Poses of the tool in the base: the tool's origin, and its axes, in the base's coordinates. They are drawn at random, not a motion.
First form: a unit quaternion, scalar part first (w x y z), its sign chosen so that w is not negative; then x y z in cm.
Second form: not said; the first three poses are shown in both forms.
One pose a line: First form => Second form
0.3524 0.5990 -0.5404 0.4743 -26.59 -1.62 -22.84 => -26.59 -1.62 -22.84 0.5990 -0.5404 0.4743 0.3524
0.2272 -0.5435 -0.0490 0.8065 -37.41 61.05 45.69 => -37.41 61.05 45.69 -0.5435 -0.0490 0.8065 0.2272
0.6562 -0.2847 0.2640 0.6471 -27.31 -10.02 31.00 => -27.31 -10.02 31.00 -0.2847 0.2640 0.6471 0.6562
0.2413 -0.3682 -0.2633 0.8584 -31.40 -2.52 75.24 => -31.40 -2.52 75.24 -0.3682 -0.2633 0.8584 0.2413
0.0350 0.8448 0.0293 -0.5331 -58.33 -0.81 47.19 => -58.33 -0.81 47.19 0.8448 0.0293 -0.5331 0.0350
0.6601 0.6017 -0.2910 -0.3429 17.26 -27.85 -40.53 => 17.26 -27.85 -40.53 0.6017 -0.2910 -0.3429 0.6601
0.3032 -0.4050 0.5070 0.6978 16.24 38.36 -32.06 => 16.24 38.36 -32.06 -0.4050 0.5070 0.6978 0.3032
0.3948 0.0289 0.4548 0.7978 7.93 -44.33 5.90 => 7.93 -44.33 5.90 0.0289 0.4548 0.7978 0.3948
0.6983 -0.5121 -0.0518 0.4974 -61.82 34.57 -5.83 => -61.82 34.57 -5.83 -0.5121 -0.0518 0.4974 0.6983
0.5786 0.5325 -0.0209 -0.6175 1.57 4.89 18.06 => 1.57 4.89 18.06 0.5325 -0.0209 -0.6175 0.5786
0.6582 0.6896 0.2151 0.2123 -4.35 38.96 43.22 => -4.35 38.96 43.22 0.6896 0.2151 0.2123 0.6582
